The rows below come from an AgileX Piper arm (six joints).
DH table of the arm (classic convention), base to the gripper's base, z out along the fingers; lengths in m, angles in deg. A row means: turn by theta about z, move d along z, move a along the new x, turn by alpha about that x. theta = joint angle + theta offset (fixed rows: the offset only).
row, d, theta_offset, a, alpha
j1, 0.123, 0, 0, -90
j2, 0, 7.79, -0.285, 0
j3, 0, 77.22, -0.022, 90
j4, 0.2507, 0, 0, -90
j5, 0, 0, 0, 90
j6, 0.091, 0, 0, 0
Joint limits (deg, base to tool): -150..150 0..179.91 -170..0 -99.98..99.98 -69.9..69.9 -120..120
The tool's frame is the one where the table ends.
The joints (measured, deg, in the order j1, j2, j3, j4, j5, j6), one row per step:
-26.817, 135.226, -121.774, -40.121, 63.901, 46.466
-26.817, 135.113, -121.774, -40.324, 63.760, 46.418
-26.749, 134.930, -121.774, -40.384, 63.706, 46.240
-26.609, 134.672, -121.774, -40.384, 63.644, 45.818
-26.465, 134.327, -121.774, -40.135, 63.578, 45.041
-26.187, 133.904, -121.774, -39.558, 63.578, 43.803
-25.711, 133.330, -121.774, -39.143, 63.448, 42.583
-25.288, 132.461, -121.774, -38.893, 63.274, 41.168
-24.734, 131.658, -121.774, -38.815, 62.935, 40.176
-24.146, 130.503, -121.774, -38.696, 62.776, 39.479
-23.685, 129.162, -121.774, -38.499, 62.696, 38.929
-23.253, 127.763, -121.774, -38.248, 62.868, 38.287
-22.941, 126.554, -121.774, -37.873, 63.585, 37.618
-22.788, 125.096, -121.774, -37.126, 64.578, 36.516
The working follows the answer.
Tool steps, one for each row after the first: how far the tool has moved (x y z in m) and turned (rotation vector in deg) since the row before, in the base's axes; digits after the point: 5 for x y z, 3 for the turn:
-0.00002, -0.00017, 0.00123, -0.269, -0.080, 0.155
0.00013, 0.00057, 0.00170, -0.157, -0.056, 0.243
0.00040, 0.00122, 0.00231, -0.152, 0.009, 0.491
0.00037, 0.00158, 0.00286, 0.008, 0.057, 0.726
0.00089, 0.00301, 0.00323, 0.248, 0.198, 1.119
0.00166, 0.00445, 0.00476, -0.008, 0.024, 1.412
0.00083, 0.00414, 0.00752, -0.329, -0.073, 1.550
0.00158, 0.00491, 0.00715, -0.476, -0.343, 1.486
0.00061, 0.00561, 0.01011, -0.509, -0.747, 1.185
-0.00069, 0.00499, 0.01158, -0.474, -0.991, 0.895
-0.00160, 0.00500, 0.01182, -0.392, -0.822, 0.774
-0.00266, 0.00416, 0.00967, -0.040, -0.283, 0.340
-0.00444, 0.00375, 0.01119, 0.216, -0.163, 0.339

Tool pose at each row, in the base's axes (x y z in m, rotation vector in deg; rounded; the steps above come from the unrounded poses):
0.43074, -0.27675, 0.21162, 75.721, 129.182, -47.810
0.43072, -0.27692, 0.21286, 75.421, 129.005, -47.963
0.43085, -0.27635, 0.21455, 75.059, 128.968, -47.992
0.43125, -0.27513, 0.21687, 74.386, 129.100, -47.982
0.43162, -0.27355, 0.21972, 73.488, 129.486, -47.766
0.43251, -0.27054, 0.22295, 72.188, 130.321, -47.277
0.43417, -0.26609, 0.22771, 70.434, 130.959, -46.806
0.43500, -0.26195, 0.23523, 68.381, 131.342, -46.540
0.43658, -0.25704, 0.24238, 66.386, 131.360, -46.237
0.43719, -0.25143, 0.25249, 64.816, 130.891, -45.772
0.43650, -0.24644, 0.26406, 63.661, 130.122, -45.199
0.43490, -0.24144, 0.27588, 62.671, 129.493, -44.713
0.43224, -0.23728, 0.28555, 62.285, 129.361, -44.416
0.42780, -0.23353, 0.29675, 61.999, 129.486, -43.937

